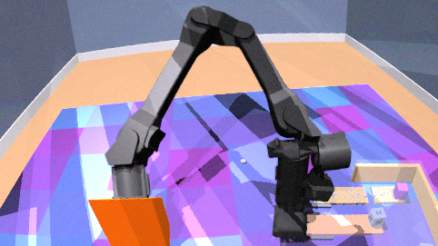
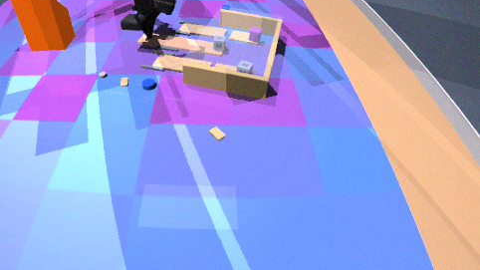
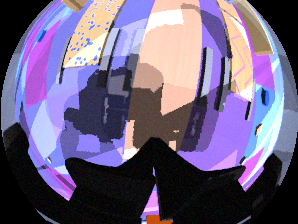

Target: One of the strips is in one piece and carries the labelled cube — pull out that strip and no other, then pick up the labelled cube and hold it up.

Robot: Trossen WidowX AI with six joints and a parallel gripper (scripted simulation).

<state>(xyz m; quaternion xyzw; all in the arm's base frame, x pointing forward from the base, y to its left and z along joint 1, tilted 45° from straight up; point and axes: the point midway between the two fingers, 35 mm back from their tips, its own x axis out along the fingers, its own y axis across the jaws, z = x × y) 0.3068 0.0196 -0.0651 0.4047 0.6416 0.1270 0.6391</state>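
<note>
Right now my gripper tip is 90 mm short of the tan strip and 40 mm to the left of it.
</note>
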